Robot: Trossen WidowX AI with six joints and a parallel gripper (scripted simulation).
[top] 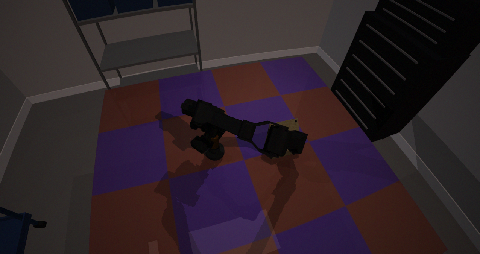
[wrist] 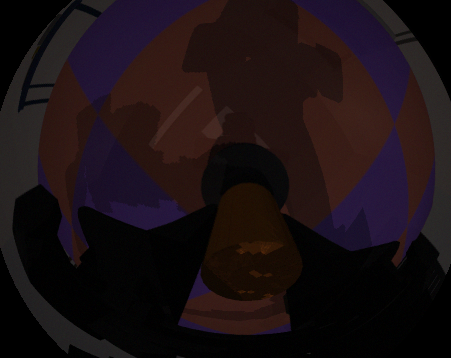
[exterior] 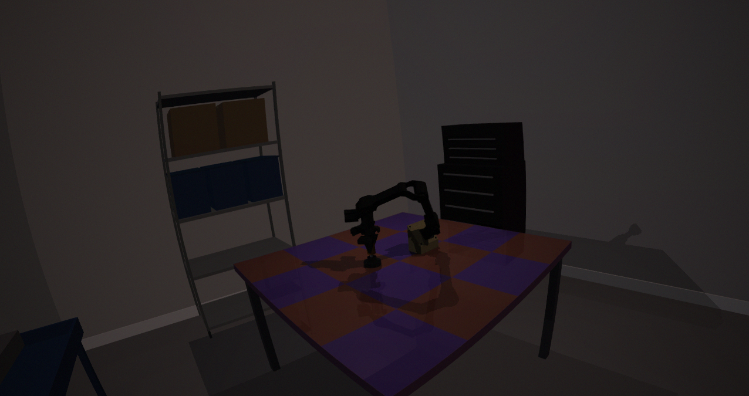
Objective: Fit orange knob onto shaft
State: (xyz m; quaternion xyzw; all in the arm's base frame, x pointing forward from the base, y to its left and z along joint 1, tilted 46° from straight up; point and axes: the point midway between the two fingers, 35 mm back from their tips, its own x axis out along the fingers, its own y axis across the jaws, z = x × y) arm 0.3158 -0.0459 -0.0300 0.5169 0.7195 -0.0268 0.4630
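My gripper tip is 40 mm below the orange knob. Round my gripper tip: dark round pedestal (40 mm below).
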